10 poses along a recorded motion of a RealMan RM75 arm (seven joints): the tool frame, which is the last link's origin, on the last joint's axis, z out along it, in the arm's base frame.
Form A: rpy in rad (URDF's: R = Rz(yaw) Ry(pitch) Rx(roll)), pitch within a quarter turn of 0, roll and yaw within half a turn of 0; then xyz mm.
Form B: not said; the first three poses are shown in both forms.
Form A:
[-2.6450 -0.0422 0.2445 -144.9 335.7 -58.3]
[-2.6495 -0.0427 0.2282 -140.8 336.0 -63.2]
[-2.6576 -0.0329 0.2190 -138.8 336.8 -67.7]
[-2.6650 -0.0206 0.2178 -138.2 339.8 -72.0]
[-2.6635 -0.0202 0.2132 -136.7 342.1 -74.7]
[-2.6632 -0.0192 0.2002 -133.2 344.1 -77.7]
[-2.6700 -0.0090 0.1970 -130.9 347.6 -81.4]
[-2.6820 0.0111 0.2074 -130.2 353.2 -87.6]
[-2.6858 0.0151 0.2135 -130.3 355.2 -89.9]
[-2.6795 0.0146 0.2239 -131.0 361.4 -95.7]
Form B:
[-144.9 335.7 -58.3 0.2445 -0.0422 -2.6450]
[-140.8 336.0 -63.2 0.2282 -0.0427 -2.6495]
[-138.8 336.8 -67.7 0.2190 -0.0329 -2.6576]
[-138.2 339.8 -72.0 0.2178 -0.0206 -2.6650]
[-136.7 342.1 -74.7 0.2132 -0.0202 -2.6635]
[-133.2 344.1 -77.7 0.2002 -0.0192 -2.6632]
[-130.9 347.6 -81.4 0.1970 -0.0090 -2.6700]
[-130.2 353.2 -87.6 0.2074 0.0111 -2.6820]
[-130.3 355.2 -89.9 0.2135 0.0151 -2.6858]
[-131.0 361.4 -95.7 0.2239 0.0146 -2.6795]

